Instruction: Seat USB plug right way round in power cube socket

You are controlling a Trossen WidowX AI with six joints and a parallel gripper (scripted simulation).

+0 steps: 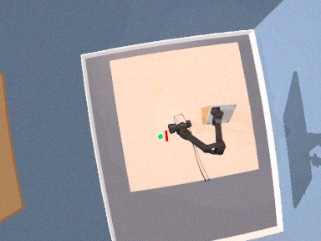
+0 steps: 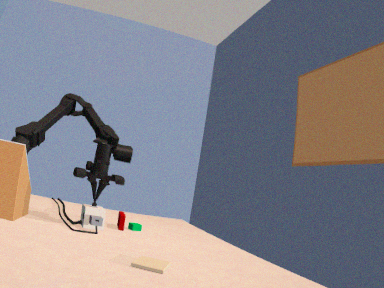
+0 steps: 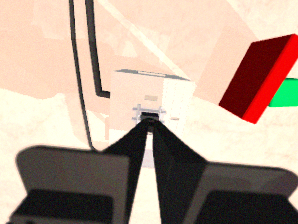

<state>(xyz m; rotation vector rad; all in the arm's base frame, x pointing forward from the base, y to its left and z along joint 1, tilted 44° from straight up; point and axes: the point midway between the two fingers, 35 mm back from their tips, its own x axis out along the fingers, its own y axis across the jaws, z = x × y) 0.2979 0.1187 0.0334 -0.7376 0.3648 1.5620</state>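
Right now my gripper tip is 20 mm above the dark USB plug. From my gripper tip the other things lie so: green block 170 mm ahead, 90 mm below, 70 mm to the left; then flat tan tile 370 mm to the right, 170 mm ahead, 100 mm below; then red block 110 mm ahead, 70 mm to the left, 70 mm below.
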